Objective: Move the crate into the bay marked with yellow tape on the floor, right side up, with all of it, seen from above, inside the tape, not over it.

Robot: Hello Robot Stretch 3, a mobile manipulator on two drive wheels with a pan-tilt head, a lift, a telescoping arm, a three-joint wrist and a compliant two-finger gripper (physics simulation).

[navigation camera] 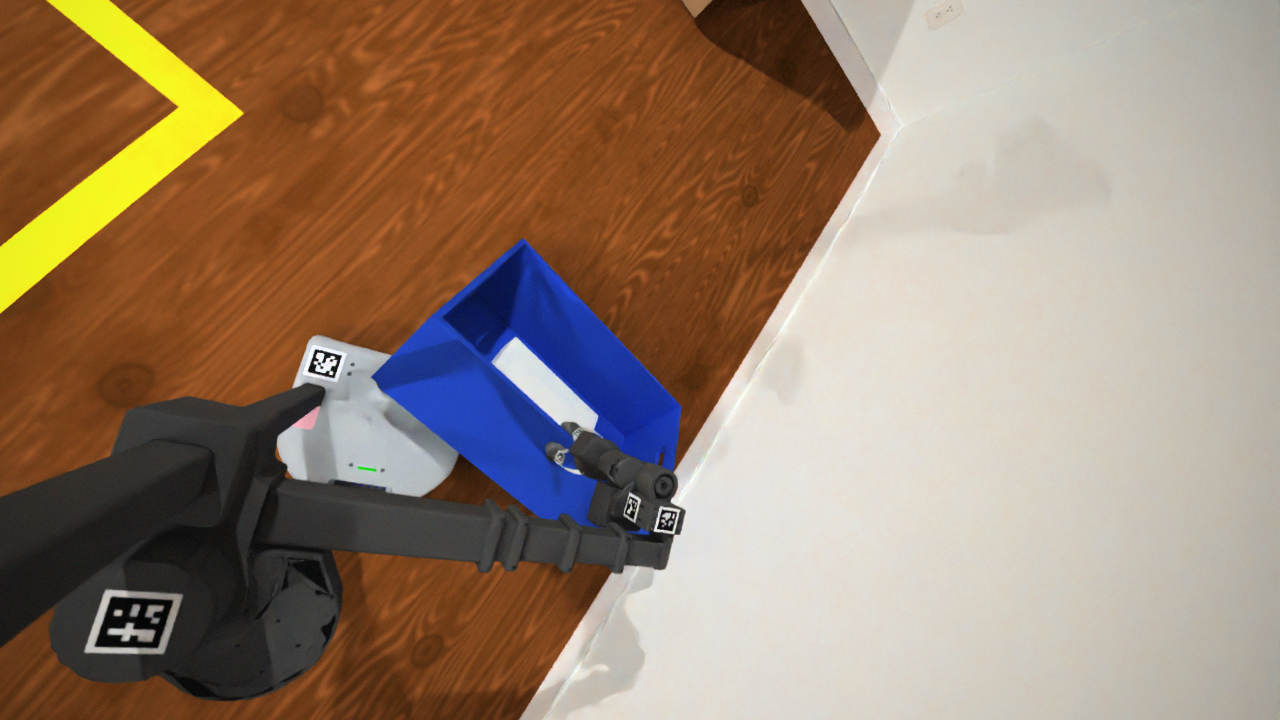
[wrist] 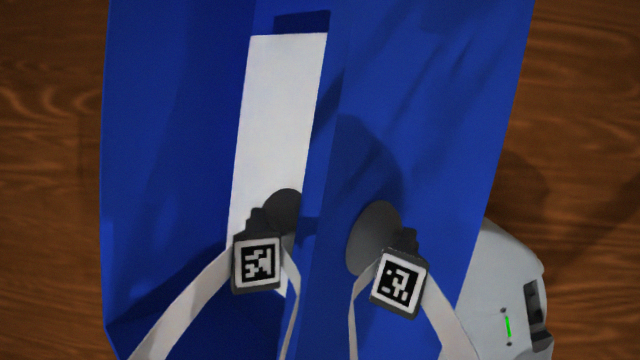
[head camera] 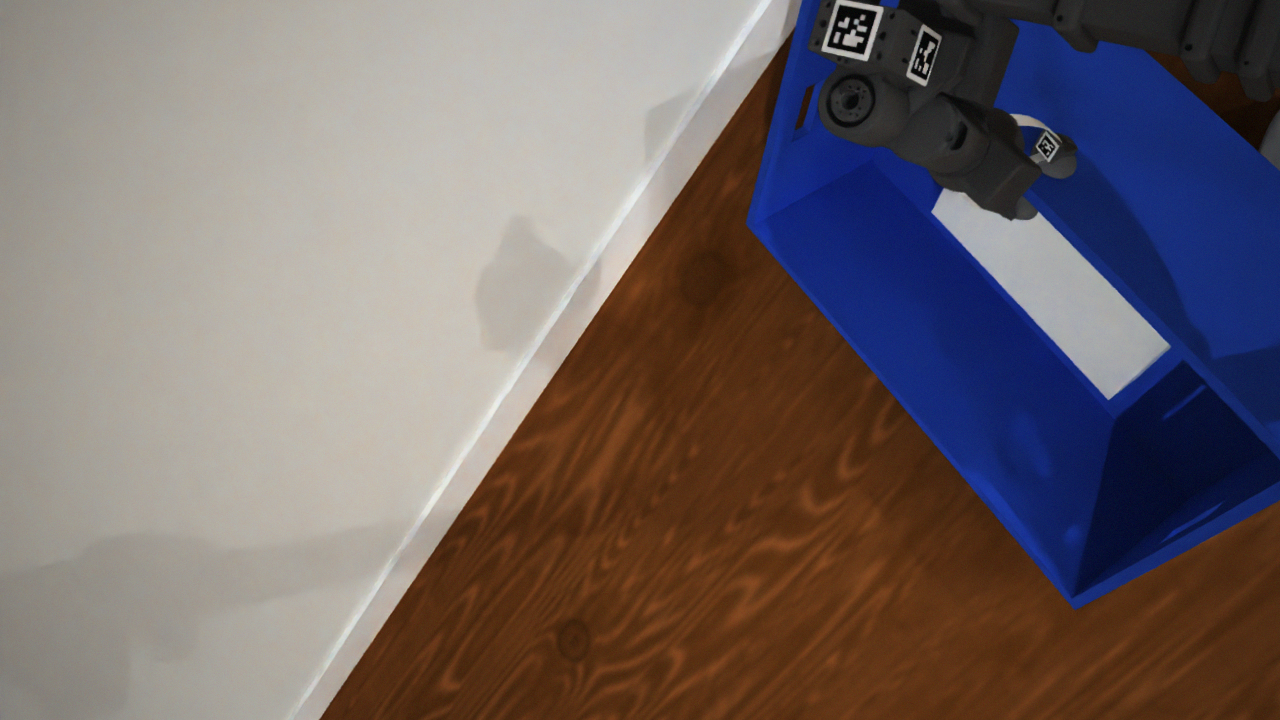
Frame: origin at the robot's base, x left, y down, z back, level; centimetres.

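Where they show: gripper, fingertip midpoint: [navigation camera: 559, 438] [wrist: 328, 223] [head camera: 1040, 182].
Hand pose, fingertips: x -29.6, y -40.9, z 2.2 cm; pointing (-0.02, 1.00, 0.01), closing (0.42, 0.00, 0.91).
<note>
After its pixels a point has its place.
The blue crate [head camera: 895, 340] {x -46.6, y -16.7, z -19.0 cm} [navigation camera: 474, 402] {x -12.9, y -38.3, z -0.5 cm} [wrist: 440, 100] {x -34.1, y -39.5, z 10.1 cm} is tipped steeply: its long side by the robot's base is raised and shows its outer face from above. Its opening leans away from the base. A white slab [head camera: 1056, 295] {x -30.5, y -17.7, z -7.7 cm} [navigation camera: 546, 380] {x -31.5, y -16.7, z -8.6 cm} [wrist: 280, 110] {x -37.8, y -19.8, z -1.8 cm} inside is partly hidden by the raised wall. My gripper [head camera: 1042, 186] {x -29.6, y -40.9, z 2.2 cm} [navigation camera: 562, 441] {x -29.6, y -40.9, z 2.2 cm} [wrist: 328, 223] {x -29.6, y -40.9, z 2.2 cm} is shut on that wall's rim near one end, one fingertip inside and one outside. The yellow tape [navigation camera: 205, 111] {x 50.2, y -0.1, z -43.3 cm} shows at the upper left of the navigation view; the crate is outside it.
A white room wall [head camera: 268, 268] {x -104.2, y -63.8, z -30.8 cm} [navigation camera: 1029, 402] {x -102.7, y -85.8, z -27.1 cm} with a baseboard runs close beside the crate's gripper end. My base [navigation camera: 384, 438] {x -1.4, y -16.0, z 12.3 cm} [wrist: 495, 290] {x -6.4, y -16.0, z 18.2 cm} is partly covered from above by the raised side. My arm [navigation camera: 402, 528] {x -2.9, y -77.4, z 10.2 cm} reaches across to that end. A tan object [navigation camera: 695, 5] {x -48.5, y -3.2, z -140.2 cm} shows at the top edge.
</note>
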